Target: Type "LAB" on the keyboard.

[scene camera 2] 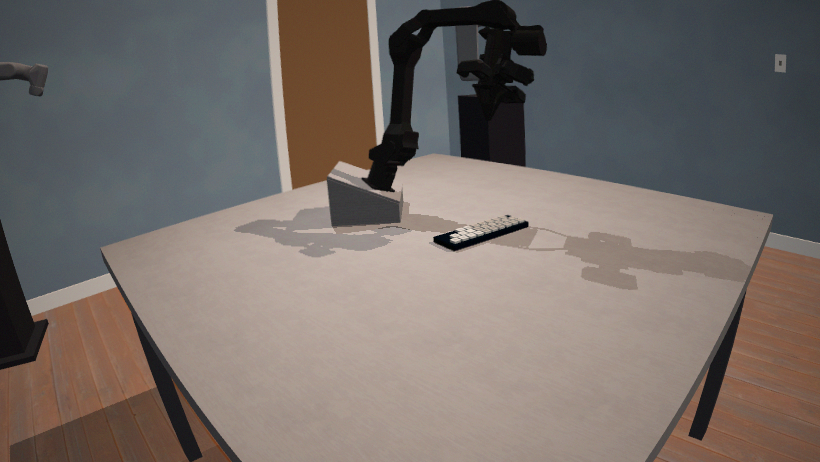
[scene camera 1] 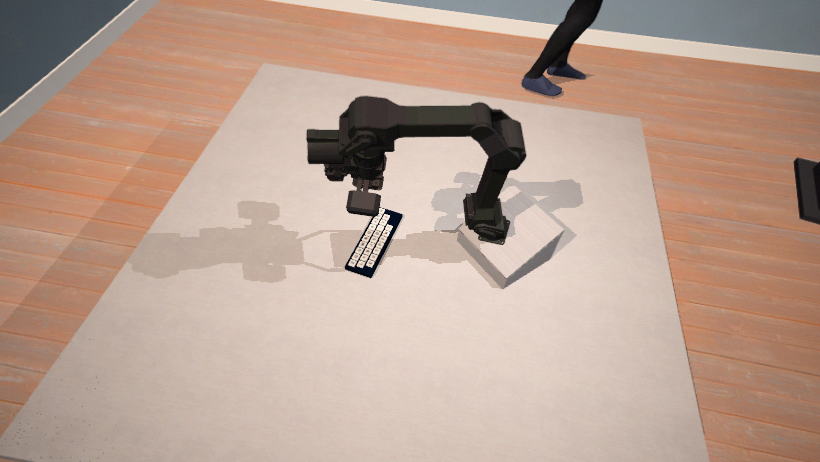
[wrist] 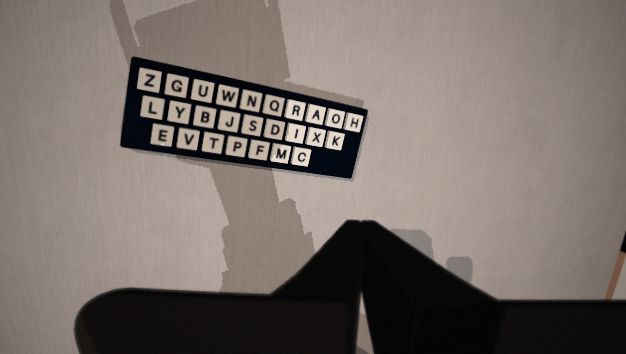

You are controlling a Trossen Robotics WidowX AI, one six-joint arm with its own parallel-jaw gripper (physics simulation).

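Seen in the pictures: gripper, between the fingertips: [scene camera 2: 487,120] [scene camera 1: 370,182] [wrist: 359,234]; arm's base, origin of its link: [scene camera 2: 377,185] [scene camera 1: 494,230].
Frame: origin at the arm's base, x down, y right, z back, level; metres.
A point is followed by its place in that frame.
Note:
The keyboard [scene camera 1: 368,243] {x 0.057, y -0.128, z -0.279 m} [scene camera 2: 480,231] {x 0.055, y -0.079, z -0.296 m} [wrist: 332,162] {x 0.062, y -0.024, z -0.255 m} is a dark board with white letter keys in three rows, lying flat on the table. In the wrist view the L key [wrist: 152,107] {x 0.057, y -0.191, z -0.268 m} is at the left end of the middle row. The B key [wrist: 205,117] {x 0.057, y -0.150, z -0.269 m} is in the same row, two keys to its right. The A key [wrist: 316,114] {x 0.057, y -0.056, z -0.295 m} is in the top row near the right end. My gripper [scene camera 2: 488,118] {x -0.166, y -0.131, z -0.266 m} [wrist: 359,234] {x -0.166, y -0.131, z -0.266 m} is shut and empty, pointing down high above the table. In the wrist view its tips show below the keyboard's right end. In scene camera 1 the fingertips are hidden.
The table [scene camera 1: 401,373] {x 0.075, y -0.393, z -0.069 m} [scene camera 2: 401,344] {x 0.075, y 0.248, z -0.549 m} bears a pale wedge-shaped block [scene camera 1: 530,235] {x -0.021, y 0.005, z 0.084 m} [scene camera 2: 364,203] {x 0.024, y 0.058, z -0.043 m}, on which the arm's base stands beside the keyboard. Arm shadows cross the table and part of the keyboard. A person's legs [scene camera 1: 565,40] show on the floor beyond the table.

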